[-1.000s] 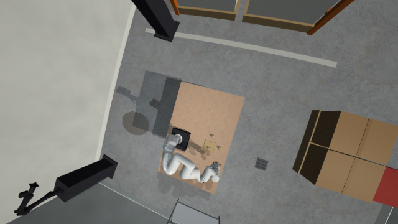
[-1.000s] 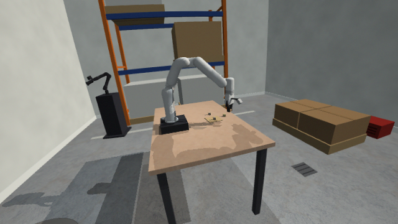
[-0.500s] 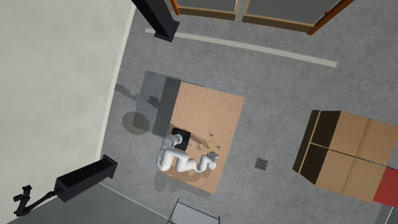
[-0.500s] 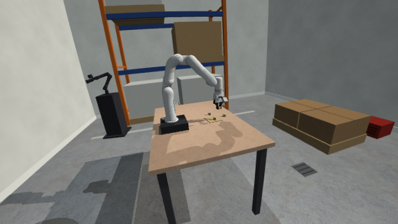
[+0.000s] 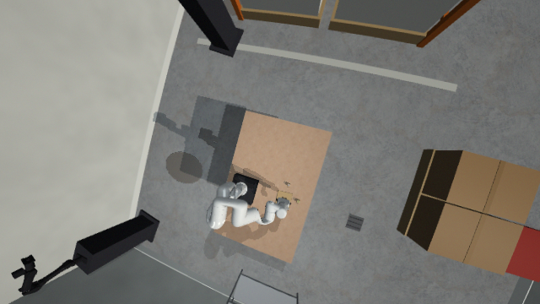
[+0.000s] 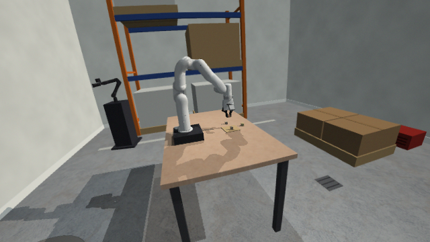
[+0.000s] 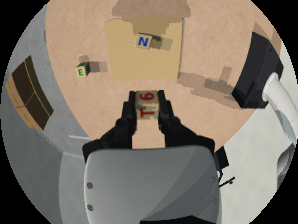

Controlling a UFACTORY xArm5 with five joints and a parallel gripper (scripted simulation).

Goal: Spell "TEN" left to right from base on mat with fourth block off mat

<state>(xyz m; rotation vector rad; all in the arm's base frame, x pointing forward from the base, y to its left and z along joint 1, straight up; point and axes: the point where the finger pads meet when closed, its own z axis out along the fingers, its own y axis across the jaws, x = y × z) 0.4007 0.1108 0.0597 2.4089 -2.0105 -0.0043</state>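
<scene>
Right now my hand is 120 mm above the tan mat, 40 mm to the left of it and 10 mm short of it.
</scene>
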